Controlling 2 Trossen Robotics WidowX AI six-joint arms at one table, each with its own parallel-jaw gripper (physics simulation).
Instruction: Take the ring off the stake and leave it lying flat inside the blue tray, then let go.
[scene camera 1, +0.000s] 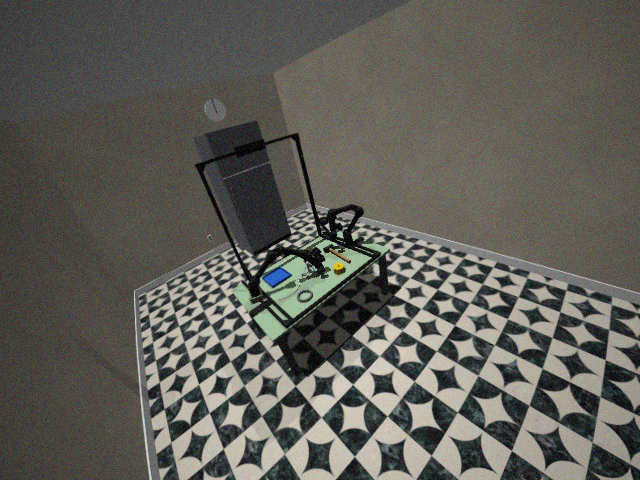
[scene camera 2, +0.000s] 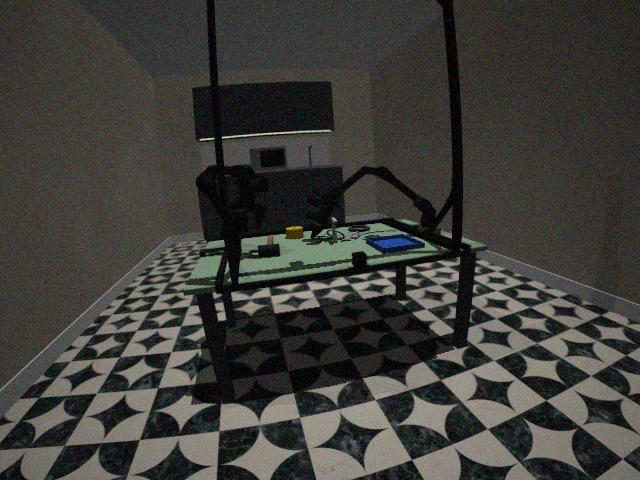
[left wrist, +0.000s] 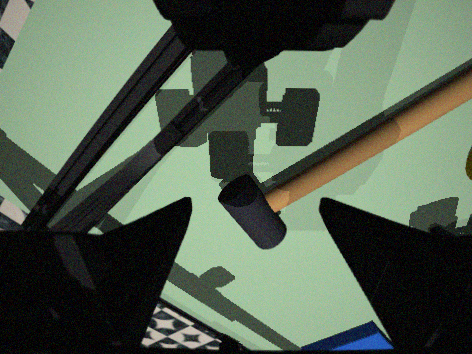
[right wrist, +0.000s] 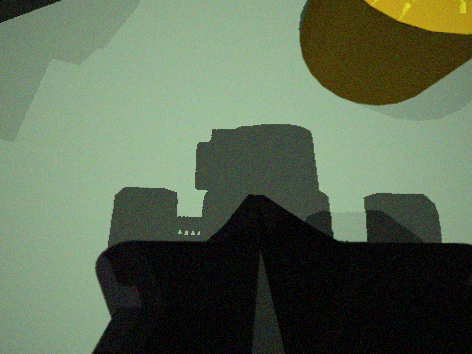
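Seen in the pictures: left gripper, between the fingertips: (scene camera 1: 334, 238) (scene camera 2: 252, 230) (left wrist: 255, 203); right gripper, between the fingertips: (scene camera 2: 311, 239) (left wrist: 434, 227) (right wrist: 254, 202); left arm's base, origin of its link: (scene camera 1: 349, 244) (left wrist: 250, 18); right arm's base, origin of its link: (scene camera 1: 255, 293) (scene camera 2: 428, 226).
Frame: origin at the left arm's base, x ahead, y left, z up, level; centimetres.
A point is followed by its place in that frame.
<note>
A pale upright stake (scene camera 1: 309, 266) {x 46.7, y 19.5, z 8.8 cm} (scene camera 2: 333, 223) {x 46.4, y 11.8, z 7.0 cm} stands near the table's middle. A thin ring (scene camera 2: 342, 234) {x 50.3, y 11.4, z 1.6 cm} shows around its lower part in scene camera 2; details are too small to tell. The blue tray (scene camera 1: 276, 277) {x 73.5, y 1.1, z -1.4 cm} (scene camera 2: 395, 243) {x 73.7, y 1.3, z -1.4 cm} (left wrist: 360, 341) {x 68.4, y 3.3, z -1.4 cm} lies flat with its inside bare. My right gripper (scene camera 1: 322, 270) {x 34.7, y 18.0, z -1.4 cm} (scene camera 2: 314, 235) {x 34.7, y 18.0, z -1.4 cm} (right wrist: 254, 202) {x 34.7, y 18.0, z -1.4 cm} is shut and empty, low over the table beside the stake, on the side towards the yellow roll. My left gripper (scene camera 1: 331, 230) {x 12.2, y -5.1, z 9.3 cm} (scene camera 2: 260, 211) (left wrist: 255, 203) {x 12.2, y -5.1, z 9.3 cm} is open and empty, above the mallet's head.
A mallet (scene camera 1: 339, 255) {x 16.4, y 10.6, z 0.7 cm} (scene camera 2: 268, 250) {x 19.4, y -9.5, z 1.1 cm} (left wrist: 252, 212) {x 17.3, y -6.8, z 2.9 cm} with an orange handle lies on the table. A yellow roll (scene camera 1: 338, 268) {x 26.8, y 29.8, z 3.3 cm} (scene camera 2: 294, 233) {x 25.8, y 22.2, z 1.0 cm} (right wrist: 365, 65) {x 28.8, y 24.0, z 0.8 cm} stands near my right gripper. A separate dark ring (scene camera 1: 298, 297) {x 64.7, y 37.1, z -0.6 cm} (scene camera 2: 358, 230) {x 59.0, y 31.5, z -1.1 cm} lies flat. A black frame (scene camera 1: 215, 211) {x 97.3, y -11.7, z 66.2 cm} rises over the table.
</note>
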